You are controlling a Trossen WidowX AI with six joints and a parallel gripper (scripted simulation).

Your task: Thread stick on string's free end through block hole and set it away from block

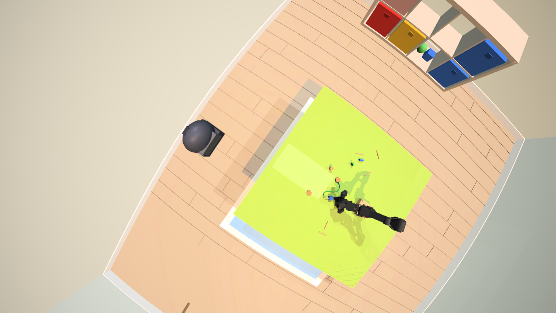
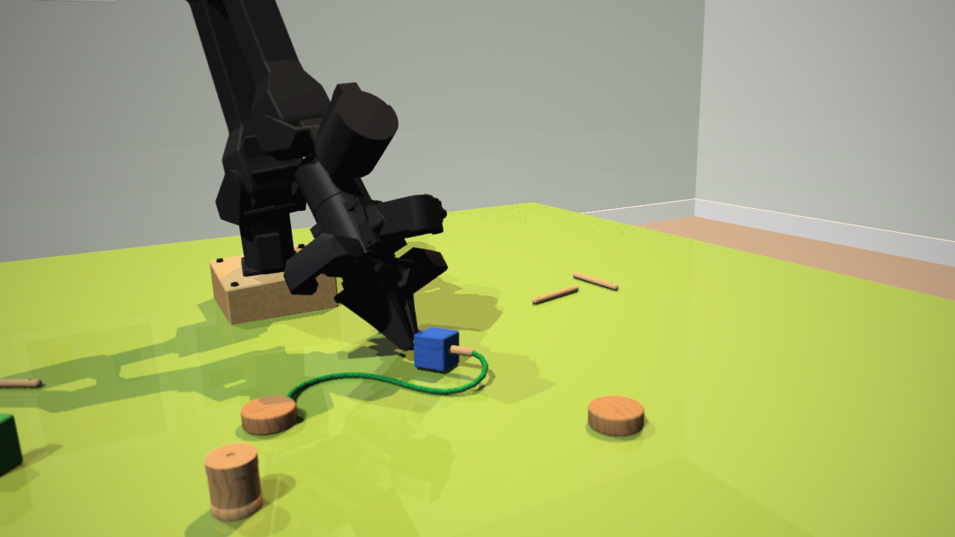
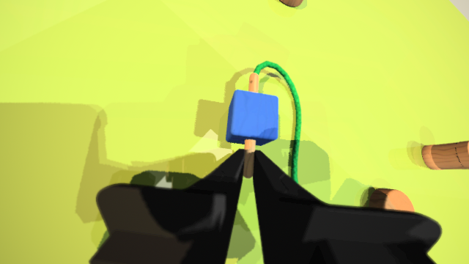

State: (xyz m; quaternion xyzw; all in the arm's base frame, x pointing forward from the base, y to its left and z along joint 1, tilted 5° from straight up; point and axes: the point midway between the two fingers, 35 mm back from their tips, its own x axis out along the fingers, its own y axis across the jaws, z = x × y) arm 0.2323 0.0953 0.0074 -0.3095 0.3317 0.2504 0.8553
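The blue block lies 20 mm to the left of my gripper tip and 20 mm ahead of it. From my gripper tip the other things lie so: green block 300 mm to the right, 70 mm ahead; then wooden cylinder 180 mm ahead, 160 mm to the right.
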